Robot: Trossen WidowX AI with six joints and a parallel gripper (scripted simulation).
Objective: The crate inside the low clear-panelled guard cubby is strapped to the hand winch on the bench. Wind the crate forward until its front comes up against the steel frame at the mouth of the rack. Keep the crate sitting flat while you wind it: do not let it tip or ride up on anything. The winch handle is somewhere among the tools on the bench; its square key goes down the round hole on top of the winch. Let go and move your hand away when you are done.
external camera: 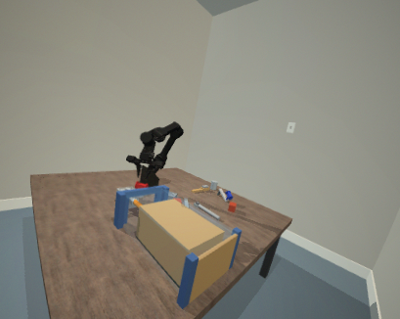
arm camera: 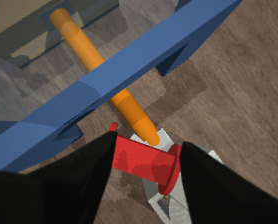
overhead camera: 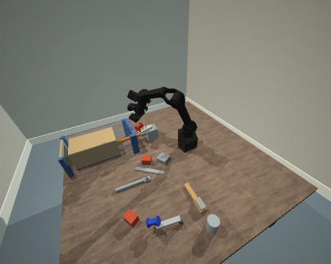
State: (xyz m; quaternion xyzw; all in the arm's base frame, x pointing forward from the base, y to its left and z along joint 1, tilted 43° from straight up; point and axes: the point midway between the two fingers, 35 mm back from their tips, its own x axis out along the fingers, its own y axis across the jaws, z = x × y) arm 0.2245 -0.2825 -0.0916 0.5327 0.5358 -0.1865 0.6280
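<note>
My gripper tip is now 60 mm above the red handle knob, 10 mm to the right of it and 10 mm past it. Also, from my gripper tip: blue frame 90 mm below, 50 mm ahead, 20 mm to the right; red-gripped winch handle 90 mm below, 50 mm behind, 10 mm to the left; grey winch 170 mm below, 120 mm behind.
</note>
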